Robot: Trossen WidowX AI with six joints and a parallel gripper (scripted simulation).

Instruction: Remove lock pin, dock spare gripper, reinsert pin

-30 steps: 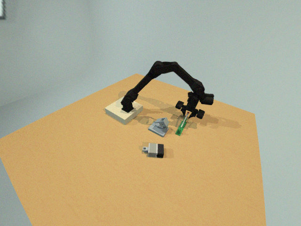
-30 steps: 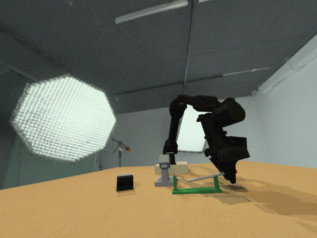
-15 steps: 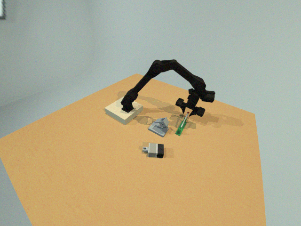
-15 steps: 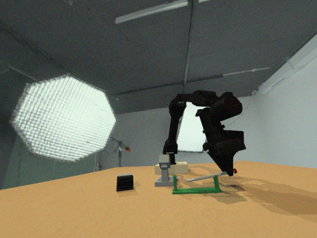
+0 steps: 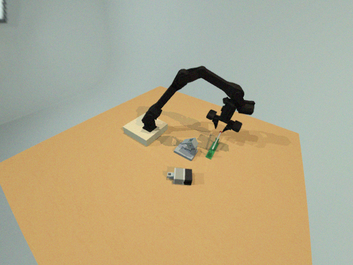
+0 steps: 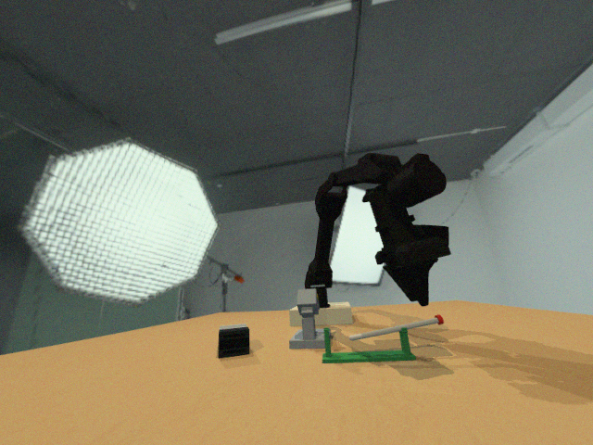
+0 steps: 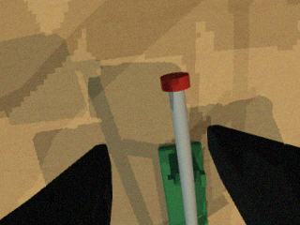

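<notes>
My gripper tip is 20 mm short of the green rack, 100 mm to the left of it and 50 mm above it. Round my gripper tip: spare gripper: 40 mm behind, 360 mm to the right, 50 mm below; grey mount: 80 mm behind, 200 mm to the right, 20 mm below.
</notes>
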